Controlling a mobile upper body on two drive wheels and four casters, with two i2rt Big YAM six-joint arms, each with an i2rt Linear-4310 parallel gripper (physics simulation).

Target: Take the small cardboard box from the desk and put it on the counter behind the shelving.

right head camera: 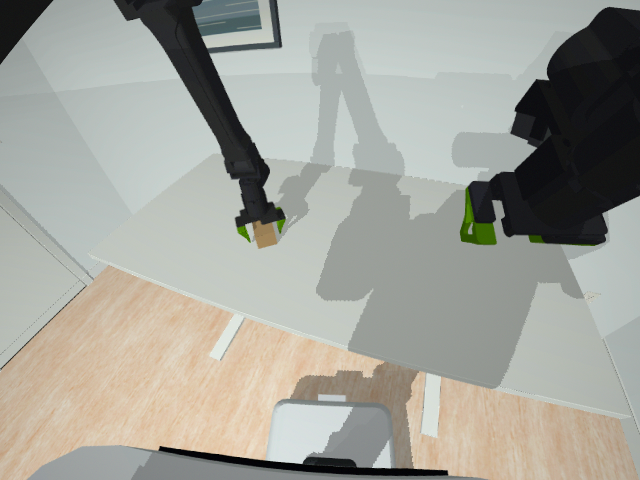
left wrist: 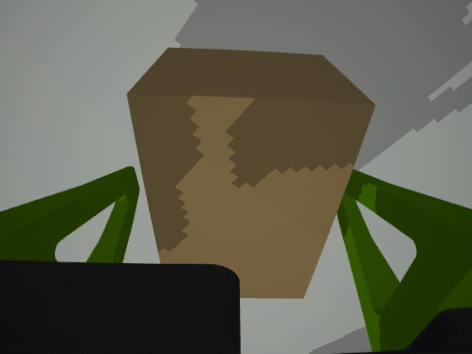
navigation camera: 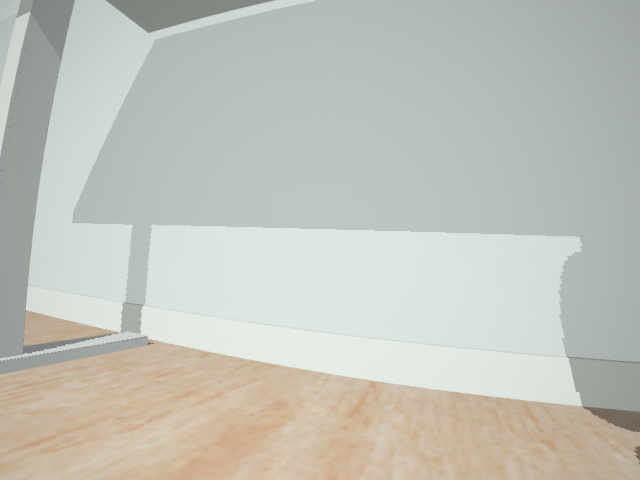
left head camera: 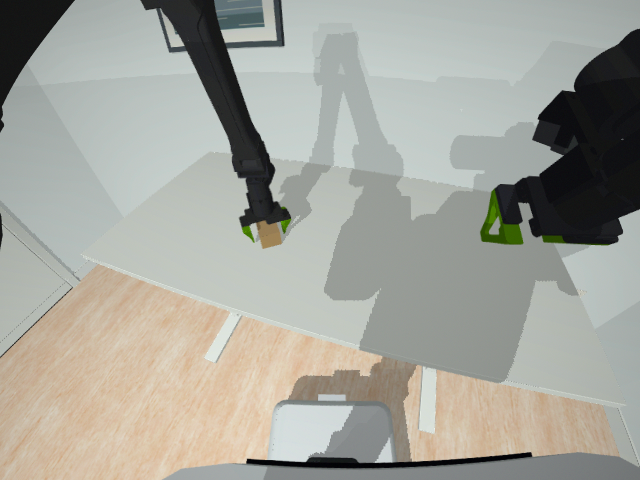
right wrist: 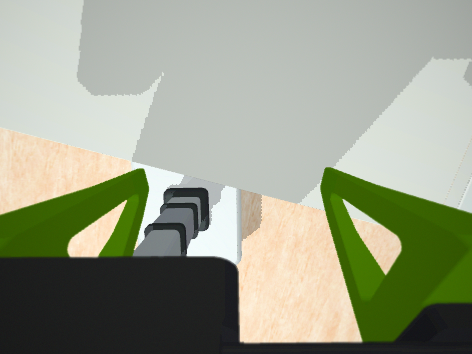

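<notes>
The small brown cardboard box (left head camera: pixel 271 241) (right head camera: pixel 266 239) (left wrist: pixel 250 225) stands on the pale desk (left head camera: pixel 175 232) (right head camera: pixel 170 232) (left wrist: pixel 60 75) (right wrist: pixel 40 100). My left gripper (left head camera: pixel 268 239) (right head camera: pixel 264 237) (left wrist: pixel 235 177) is open and pointed down around the box, one green finger on each side. In the left wrist view a gap shows beside the finger at the picture's left; the other fingertip is partly hidden by the box. My right gripper (left head camera: pixel 532 241) (right head camera: pixel 513 241) (right wrist: pixel 234 177) is open and empty, above the desk's right part. The counter and the shelving do not show.
A wall with a framed picture (left head camera: pixel 280 25) (right head camera: pixel 277 25) rises behind the desk. The white robot base (left head camera: pixel 330 428) (right head camera: pixel 330 428) is at the desk's near edge. A grey desk leg (navigation camera: pixel 43 180) and its foot (navigation camera: pixel 77 346) stand at the left of the navigation view.
</notes>
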